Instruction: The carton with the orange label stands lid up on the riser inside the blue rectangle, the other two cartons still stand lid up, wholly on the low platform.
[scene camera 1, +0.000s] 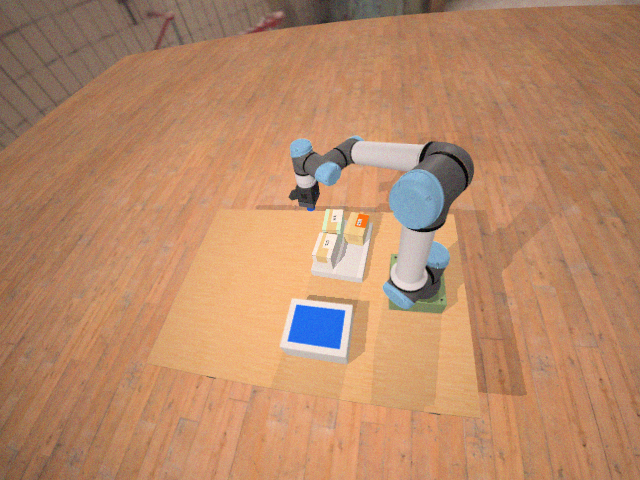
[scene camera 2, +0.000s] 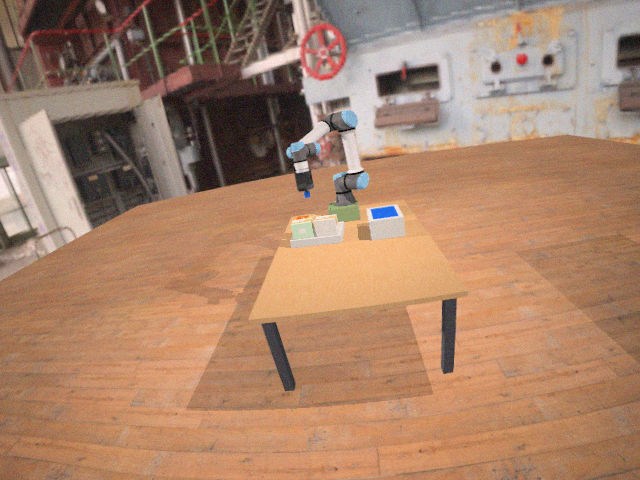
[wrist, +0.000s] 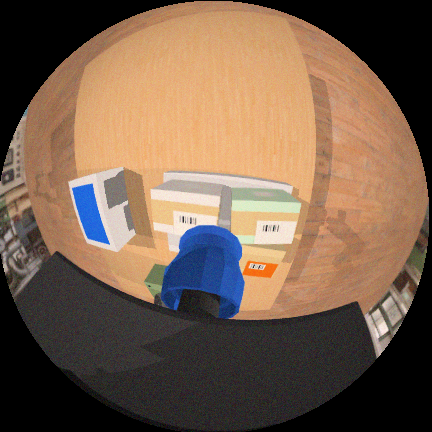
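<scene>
The carton with the orange label (scene camera 1: 354, 233) (wrist: 257, 269) stands lid up on the low platform (scene camera 1: 351, 267) (scene camera 2: 317, 241) (wrist: 227, 177), at its back right in scene camera 1. A green-edged carton (scene camera 1: 331, 222) (scene camera 2: 302, 230) (wrist: 265, 216) and a white-edged carton (scene camera 1: 325, 249) (scene camera 2: 325, 226) (wrist: 187, 200) also stand there lid up. The riser (scene camera 1: 314, 354) (scene camera 2: 387, 228) (wrist: 112, 236) stands apart, with the bare blue rectangle (scene camera 1: 316, 326) (scene camera 2: 384, 212) (wrist: 91, 215) on top. My gripper (scene camera 1: 310, 208) (scene camera 2: 307, 194), a blue suction cup, is open and holds nothing, in the air above and beside the cartons; it hides part of the platform in the wrist view.
The arm's green base (scene camera 1: 418, 305) (scene camera 2: 343, 211) (wrist: 156, 276) stands on the wooden table (scene camera 1: 232, 289) (scene camera 2: 356, 279) (wrist: 200, 100), to the right of the platform and riser in scene camera 1. A stretch of table separates the platform from the riser. The arm reaches over behind the cartons.
</scene>
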